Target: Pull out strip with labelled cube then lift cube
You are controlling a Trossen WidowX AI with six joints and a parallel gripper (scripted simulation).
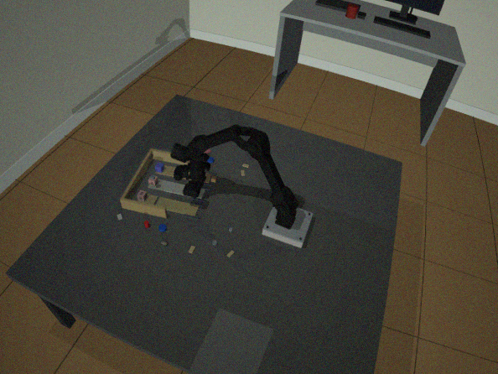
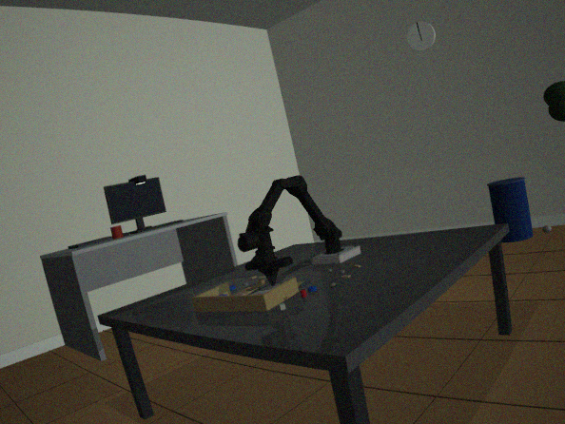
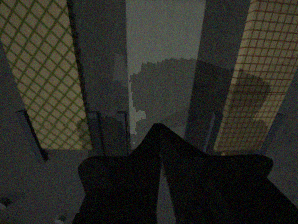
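Now: gripper tip 90 mm short of the strip and 20 mm to the right of it. From my gripper tip the other things lie so: red piece 240 mm to the left, 80 mm ahead.
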